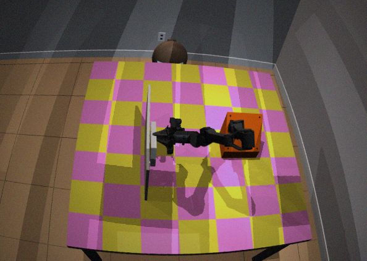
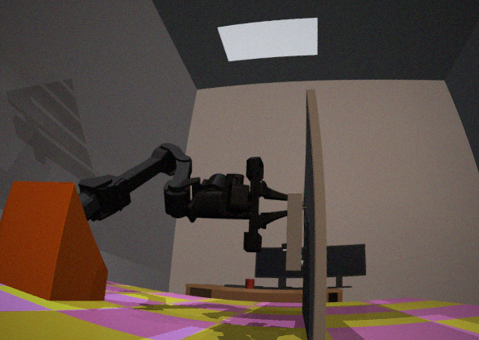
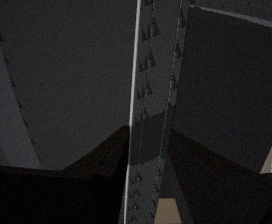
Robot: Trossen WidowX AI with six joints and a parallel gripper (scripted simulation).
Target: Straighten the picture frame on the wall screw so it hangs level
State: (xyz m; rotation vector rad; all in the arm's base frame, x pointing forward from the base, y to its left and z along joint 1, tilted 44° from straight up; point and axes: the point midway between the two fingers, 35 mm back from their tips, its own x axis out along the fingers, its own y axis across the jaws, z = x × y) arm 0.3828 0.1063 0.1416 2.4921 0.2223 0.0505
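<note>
Right now my gripper tip is 50 mm above the picture frame and 10 mm to the right of it. Also, from my gripper tip: thin upright wall panel 70 mm below, 20 mm ahead.
</note>
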